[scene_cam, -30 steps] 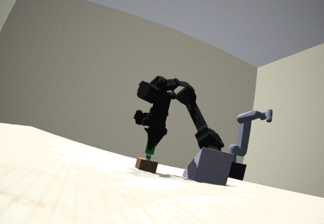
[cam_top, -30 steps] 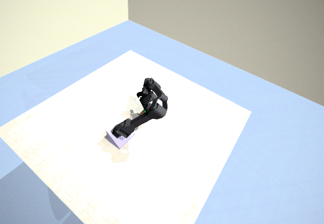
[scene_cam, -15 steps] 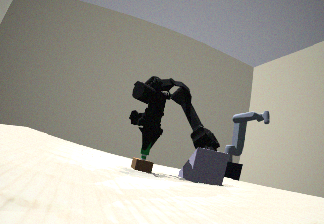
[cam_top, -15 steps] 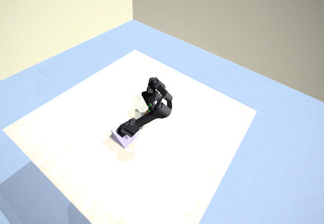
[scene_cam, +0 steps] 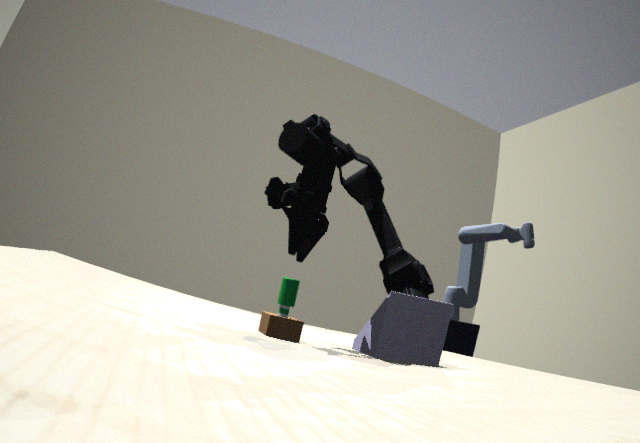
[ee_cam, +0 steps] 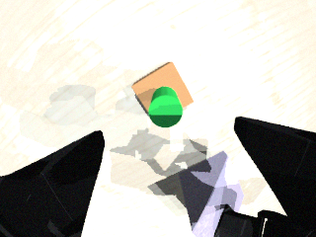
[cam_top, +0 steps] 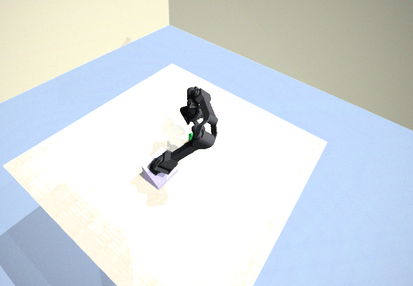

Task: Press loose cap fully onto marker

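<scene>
Now: gripper tip 60 mm above the green cap. Also, from my gripper tip: brown holder block 130 mm below.
</scene>
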